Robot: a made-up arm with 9 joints. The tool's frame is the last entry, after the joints. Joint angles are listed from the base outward.
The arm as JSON. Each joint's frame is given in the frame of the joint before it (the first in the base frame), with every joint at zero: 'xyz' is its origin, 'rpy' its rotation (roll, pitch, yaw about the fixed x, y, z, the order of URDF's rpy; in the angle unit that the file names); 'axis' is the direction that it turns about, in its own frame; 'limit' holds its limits. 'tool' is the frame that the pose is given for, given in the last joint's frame.
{
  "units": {
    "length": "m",
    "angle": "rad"
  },
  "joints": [
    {
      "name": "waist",
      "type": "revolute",
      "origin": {
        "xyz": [
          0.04,
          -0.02,
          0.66
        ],
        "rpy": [
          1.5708,
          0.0,
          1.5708
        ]
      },
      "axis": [
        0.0,
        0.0,
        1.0
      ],
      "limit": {
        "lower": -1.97,
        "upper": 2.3
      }
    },
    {
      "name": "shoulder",
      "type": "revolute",
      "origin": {
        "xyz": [
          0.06,
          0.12,
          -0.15
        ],
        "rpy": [
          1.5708,
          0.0,
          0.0
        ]
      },
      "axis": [
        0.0,
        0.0,
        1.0
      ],
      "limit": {
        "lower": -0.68,
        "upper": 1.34
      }
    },
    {
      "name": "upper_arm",
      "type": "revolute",
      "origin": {
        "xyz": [
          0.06,
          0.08,
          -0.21
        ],
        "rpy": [
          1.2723,
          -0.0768,
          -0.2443
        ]
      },
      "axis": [
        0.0,
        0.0,
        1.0
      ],
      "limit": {
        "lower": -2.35,
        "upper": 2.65
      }
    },
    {
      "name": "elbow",
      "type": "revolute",
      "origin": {
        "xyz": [
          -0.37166,
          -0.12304,
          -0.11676
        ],
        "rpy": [
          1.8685,
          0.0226,
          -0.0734
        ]
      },
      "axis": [
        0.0,
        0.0,
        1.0
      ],
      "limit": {
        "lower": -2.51,
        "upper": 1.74
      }
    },
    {
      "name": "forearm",
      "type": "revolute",
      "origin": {
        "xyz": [
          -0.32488,
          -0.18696,
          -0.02
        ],
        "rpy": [
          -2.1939,
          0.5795,
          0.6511
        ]
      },
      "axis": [
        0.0,
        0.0,
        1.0
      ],
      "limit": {
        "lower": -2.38,
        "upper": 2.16
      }
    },
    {
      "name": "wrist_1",
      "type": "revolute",
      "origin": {
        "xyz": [
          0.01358,
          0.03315,
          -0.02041
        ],
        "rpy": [
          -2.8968,
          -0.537,
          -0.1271
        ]
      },
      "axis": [
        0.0,
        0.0,
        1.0
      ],
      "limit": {
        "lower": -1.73,
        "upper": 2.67
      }
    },
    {
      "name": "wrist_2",
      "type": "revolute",
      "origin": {
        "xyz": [
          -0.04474,
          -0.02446,
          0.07
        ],
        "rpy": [
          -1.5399,
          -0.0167,
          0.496
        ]
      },
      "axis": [
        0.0,
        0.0,
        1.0
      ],
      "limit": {
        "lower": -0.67,
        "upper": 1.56
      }
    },
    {
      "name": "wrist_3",
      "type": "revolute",
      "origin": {
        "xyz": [
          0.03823,
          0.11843,
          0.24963
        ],
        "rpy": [
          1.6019,
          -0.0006,
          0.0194
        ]
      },
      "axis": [
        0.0,
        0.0,
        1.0
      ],
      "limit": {
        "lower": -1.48,
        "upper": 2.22
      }
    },
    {
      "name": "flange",
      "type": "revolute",
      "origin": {
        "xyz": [
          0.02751,
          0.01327,
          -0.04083
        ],
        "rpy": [
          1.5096,
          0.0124,
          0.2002
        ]
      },
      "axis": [
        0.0,
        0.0,
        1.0
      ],
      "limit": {
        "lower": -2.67,
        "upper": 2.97
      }
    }
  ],
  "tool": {
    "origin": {
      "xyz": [
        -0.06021,
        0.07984,
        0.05
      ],
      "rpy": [
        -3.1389,
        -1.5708,
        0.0
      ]
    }
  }
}
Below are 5 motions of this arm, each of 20 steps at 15 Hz.
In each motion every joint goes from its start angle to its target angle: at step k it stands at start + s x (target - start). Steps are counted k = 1, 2, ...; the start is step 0. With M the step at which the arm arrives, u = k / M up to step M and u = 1 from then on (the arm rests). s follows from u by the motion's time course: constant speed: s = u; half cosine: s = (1 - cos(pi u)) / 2; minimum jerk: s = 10 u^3 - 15 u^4 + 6 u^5.
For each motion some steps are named. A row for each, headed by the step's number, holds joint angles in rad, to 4 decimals.
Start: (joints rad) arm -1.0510 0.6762 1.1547 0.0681 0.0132 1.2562 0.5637 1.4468 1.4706
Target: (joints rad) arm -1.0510 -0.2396 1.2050 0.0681 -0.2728 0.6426 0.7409 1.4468 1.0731
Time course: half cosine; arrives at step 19
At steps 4, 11, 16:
4: -1.0510 0.5796 1.1600 0.0681 -0.0170 1.1915 0.5824 1.4468 1.4287
11: -1.0510 0.1059 1.1860 0.0681 -0.1649 0.8741 0.6741 1.4468 1.2231
16: -1.0510 -0.1844 1.2020 0.0681 -0.2556 0.6796 0.7302 1.4468 1.0971

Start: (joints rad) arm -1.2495 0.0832 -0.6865 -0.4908 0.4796 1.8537 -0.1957 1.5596 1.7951
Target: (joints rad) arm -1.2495 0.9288 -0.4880 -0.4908 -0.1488 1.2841 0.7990 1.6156 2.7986
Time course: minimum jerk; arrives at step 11
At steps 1, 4, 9, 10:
1: -1.2495 0.0887 -0.6852 -0.4908 0.4755 1.8500 -0.1892 1.5600 1.8016
4: -1.2495 0.3003 -0.6355 -0.4908 0.3183 1.7075 0.0597 1.5740 2.0527
9: -1.2495 0.8908 -0.4969 -0.4908 -0.1206 1.3097 0.7543 1.6131 2.7535
10: -1.2495 0.9233 -0.4893 -0.4908 -0.1447 1.2878 0.7925 1.6152 2.7921

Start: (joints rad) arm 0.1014 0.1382 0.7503 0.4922 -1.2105 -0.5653 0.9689 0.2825 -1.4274
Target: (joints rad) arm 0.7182 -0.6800 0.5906 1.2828 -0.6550 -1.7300 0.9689 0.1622 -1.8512
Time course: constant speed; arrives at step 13
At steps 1, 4, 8, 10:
1: 0.1488 0.0753 0.7380 0.5530 -1.1678 -0.6549 0.9689 0.2732 -1.4600
4: 0.2912 -0.1136 0.7012 0.7355 -1.0396 -0.9237 0.9689 0.2455 -1.5578
8: 0.4810 -0.3653 0.6520 0.9787 -0.8687 -1.2820 0.9689 0.2085 -1.6882
10: 0.5759 -0.4912 0.6275 1.1004 -0.7832 -1.4612 0.9689 0.1900 -1.7534

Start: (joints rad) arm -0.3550 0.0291 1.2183 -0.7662 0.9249 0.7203 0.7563 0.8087 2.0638
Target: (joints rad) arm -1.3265 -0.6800 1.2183 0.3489 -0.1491 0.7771 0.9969 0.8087 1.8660
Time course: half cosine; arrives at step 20
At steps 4, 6, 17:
4: -0.4478 -0.0386 1.2183 -0.6597 0.8223 0.7257 0.7793 0.8087 2.0449
6: -0.5552 -0.1171 1.2183 -0.5364 0.7035 0.7320 0.8059 0.8087 2.0230
17: -1.2736 -0.6414 1.2183 0.2881 -0.0906 0.7740 0.9838 0.8087 1.8768

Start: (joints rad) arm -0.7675 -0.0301 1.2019 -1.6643 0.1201 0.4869 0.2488 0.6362 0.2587
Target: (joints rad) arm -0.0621 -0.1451 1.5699 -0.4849 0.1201 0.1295 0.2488 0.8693 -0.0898
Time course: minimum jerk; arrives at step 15
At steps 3, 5, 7, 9, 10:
3: -0.7266 -0.0368 1.2232 -1.5960 0.1201 0.4662 0.2488 0.6497 0.2385
5: -0.6195 -0.0542 1.2791 -1.4168 0.1201 0.4119 0.2488 0.6851 0.1856
7: -0.4588 -0.0804 1.3630 -1.1481 0.1201 0.3305 0.2488 0.7382 0.1062
9: -0.2860 -0.1086 1.4531 -0.8593 0.1201 0.2430 0.2488 0.7953 0.0208
10: -0.2101 -0.1210 1.4927 -0.7324 0.1201 0.2045 0.2488 0.8204 -0.0167

